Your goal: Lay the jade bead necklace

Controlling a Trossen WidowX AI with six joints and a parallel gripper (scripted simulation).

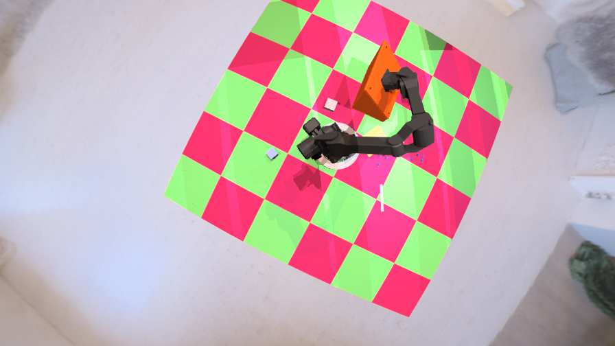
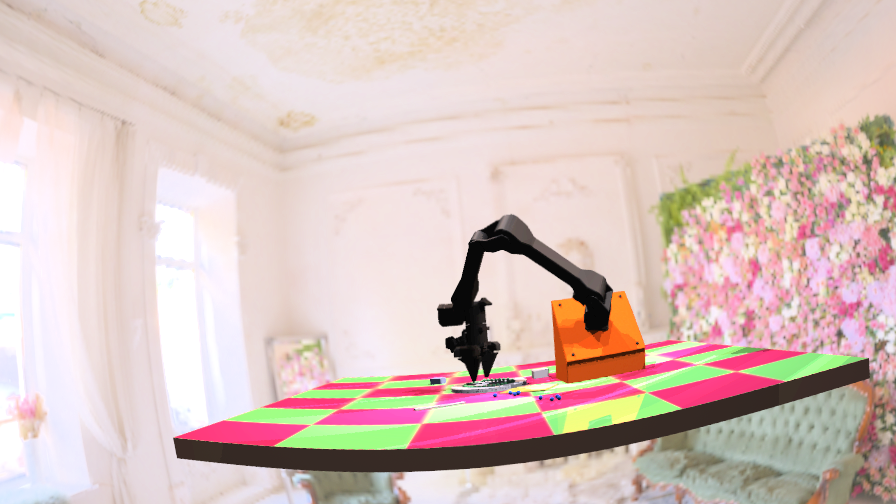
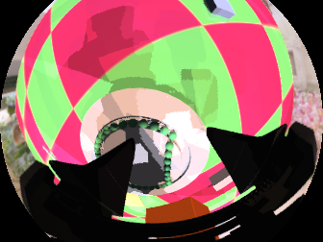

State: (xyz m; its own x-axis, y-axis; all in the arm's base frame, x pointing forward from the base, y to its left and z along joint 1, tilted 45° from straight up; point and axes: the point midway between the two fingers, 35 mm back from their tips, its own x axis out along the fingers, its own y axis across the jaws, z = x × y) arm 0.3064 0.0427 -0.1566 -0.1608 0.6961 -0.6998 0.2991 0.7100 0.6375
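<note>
My gripper tip is now 30 mm past the round bead board, 60 mm to the right of it and 10 mm above it. Round my gripper tip: pale blue cube (150 mm ahead, 160 mm to the right, 10 mm below); white cube (160 mm behind, 60 mm to the right, 10 mm below); yellow patch (140 mm behind, 180 mm to the left, 20 mm below).
</note>
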